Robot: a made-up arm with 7 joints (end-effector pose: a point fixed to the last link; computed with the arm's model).
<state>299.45 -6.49 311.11 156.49 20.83 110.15 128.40</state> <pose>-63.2 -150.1 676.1 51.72 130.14 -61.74</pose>
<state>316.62 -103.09 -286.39 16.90 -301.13 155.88 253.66</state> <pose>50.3 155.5 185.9 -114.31 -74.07 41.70</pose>
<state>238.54 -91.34 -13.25 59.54 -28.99 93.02 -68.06</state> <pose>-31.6 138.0 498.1 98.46 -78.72 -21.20</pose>
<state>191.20 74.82 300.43 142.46 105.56 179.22 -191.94</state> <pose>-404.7 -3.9 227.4 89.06 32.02 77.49</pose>
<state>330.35 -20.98 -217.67 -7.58 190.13 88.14 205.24</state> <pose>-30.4 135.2 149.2 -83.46 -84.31 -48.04</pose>
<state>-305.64 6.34 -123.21 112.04 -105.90 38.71 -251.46</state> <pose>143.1 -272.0 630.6 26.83 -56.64 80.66</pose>
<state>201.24 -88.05 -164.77 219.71 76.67 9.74 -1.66</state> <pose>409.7 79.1 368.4 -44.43 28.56 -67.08</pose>
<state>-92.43 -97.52 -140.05 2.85 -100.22 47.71 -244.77</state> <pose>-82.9 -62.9 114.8 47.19 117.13 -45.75</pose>
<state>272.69 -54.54 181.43 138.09 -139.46 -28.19 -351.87</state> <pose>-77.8 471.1 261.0 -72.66 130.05 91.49</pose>
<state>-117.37 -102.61 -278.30 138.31 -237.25 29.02 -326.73</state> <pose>428.9 314.2 164.8 -127.71 26.11 -53.43</pose>
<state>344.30 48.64 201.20 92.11 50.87 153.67 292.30</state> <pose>1.2 -150.0 542.2 -135.37 100.75 -32.28</pose>
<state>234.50 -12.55 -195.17 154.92 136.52 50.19 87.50</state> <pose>168.8 191.5 703.0 -39.59 1.49 91.59</pose>
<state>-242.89 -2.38 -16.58 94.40 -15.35 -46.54 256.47</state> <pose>-66.0 260.0 614.4 -30.54 48.35 161.06</pose>
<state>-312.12 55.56 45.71 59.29 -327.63 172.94 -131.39</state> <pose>8.0 259.0 215.2 40.90 0.29 84.00</pose>
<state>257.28 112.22 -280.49 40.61 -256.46 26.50 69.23</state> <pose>280.7 -77.9 143.7 52.47 50.19 116.45</pose>
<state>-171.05 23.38 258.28 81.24 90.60 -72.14 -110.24</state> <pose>-18.9 240.2 509.2 88.78 37.74 136.51</pose>
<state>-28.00 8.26 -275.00 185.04 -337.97 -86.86 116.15</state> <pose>45.0 -78.7 602.3 90.47 -25.51 6.70</pose>
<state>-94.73 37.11 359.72 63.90 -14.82 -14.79 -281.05</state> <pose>-19.5 -419.1 185.2 30.78 -159.02 59.93</pose>
